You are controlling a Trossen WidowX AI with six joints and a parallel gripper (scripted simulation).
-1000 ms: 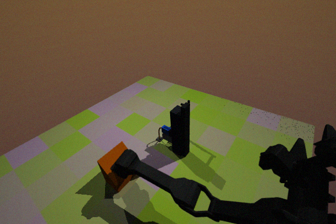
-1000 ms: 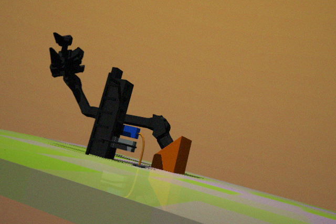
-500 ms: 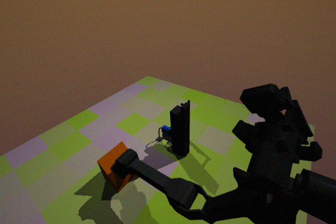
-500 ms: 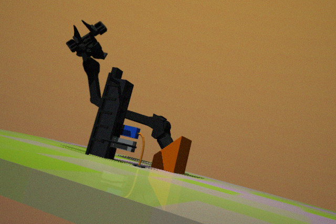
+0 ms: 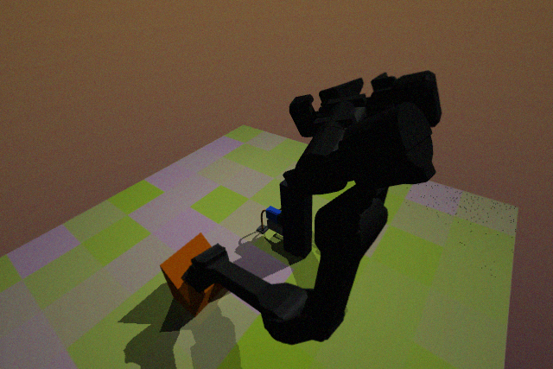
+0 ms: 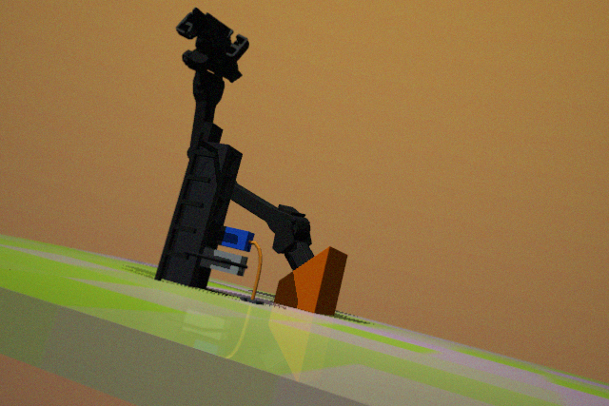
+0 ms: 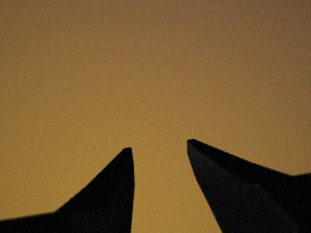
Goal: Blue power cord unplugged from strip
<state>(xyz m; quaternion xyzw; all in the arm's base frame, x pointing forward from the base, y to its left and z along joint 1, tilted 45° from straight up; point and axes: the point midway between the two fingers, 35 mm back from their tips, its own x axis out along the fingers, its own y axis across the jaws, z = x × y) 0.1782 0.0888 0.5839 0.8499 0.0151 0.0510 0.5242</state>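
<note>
My gripper tip is now 470 mm above the blue plug, 250 mm to the right of it and 110 mm short of it.
</note>
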